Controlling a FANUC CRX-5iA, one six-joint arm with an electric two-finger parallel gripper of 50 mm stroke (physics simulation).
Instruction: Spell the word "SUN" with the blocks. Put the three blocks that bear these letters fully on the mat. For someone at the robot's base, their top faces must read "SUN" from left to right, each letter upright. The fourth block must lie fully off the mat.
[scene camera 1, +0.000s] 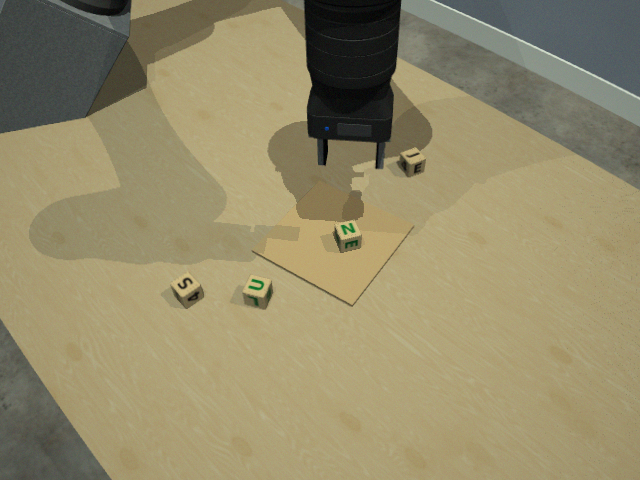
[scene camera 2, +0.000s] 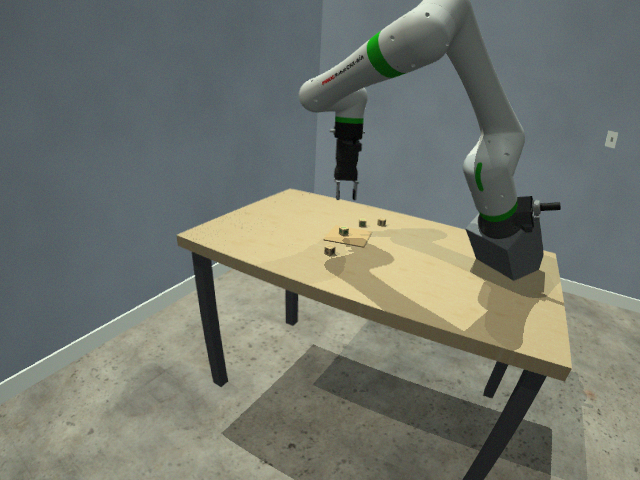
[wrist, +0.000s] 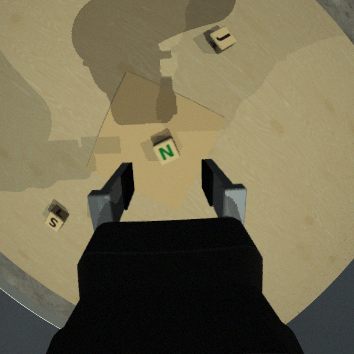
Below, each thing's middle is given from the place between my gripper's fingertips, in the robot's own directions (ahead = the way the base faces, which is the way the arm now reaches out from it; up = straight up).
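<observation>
My hand: 13 cm above the mat (scene camera 1: 303, 243), 2 cm past it, 1 cm to the left of it.
</observation>
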